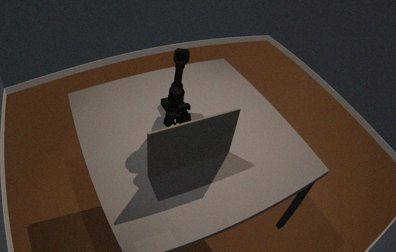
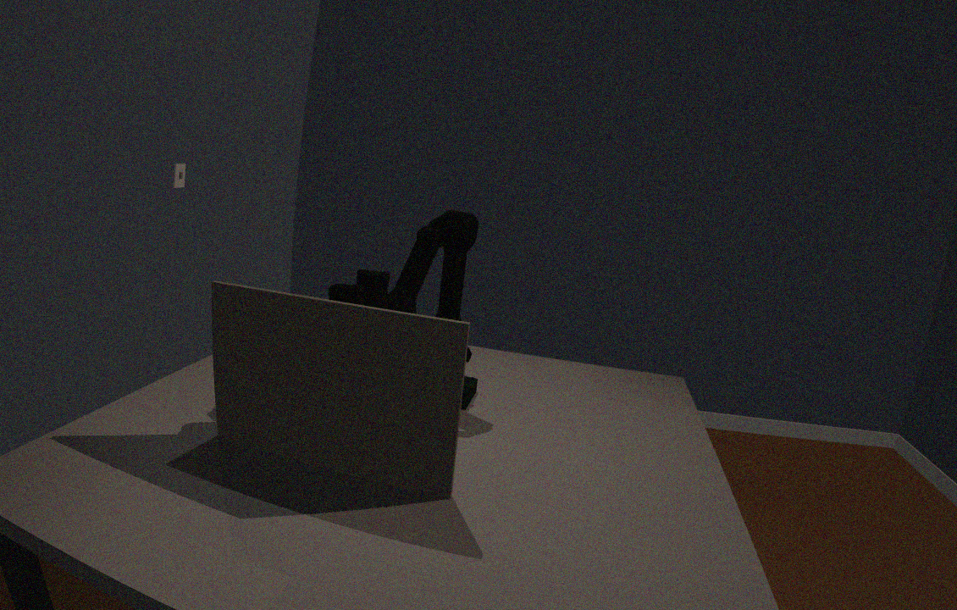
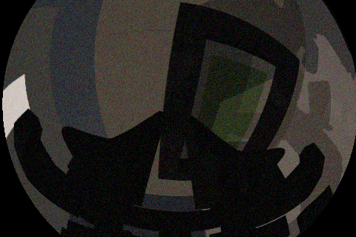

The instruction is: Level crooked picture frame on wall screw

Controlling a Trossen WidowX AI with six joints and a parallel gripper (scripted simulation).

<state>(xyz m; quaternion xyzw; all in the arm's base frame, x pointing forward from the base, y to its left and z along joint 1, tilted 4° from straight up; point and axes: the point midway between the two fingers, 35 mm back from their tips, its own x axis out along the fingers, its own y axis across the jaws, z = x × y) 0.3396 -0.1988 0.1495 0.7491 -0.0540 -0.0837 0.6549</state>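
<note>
Now: the dark picture frame 5 cm below my gripper tip and 1 cm ahead of it. From my gripper tip the other things lie so: wall panel: 6 cm below, 2 cm ahead.
</note>
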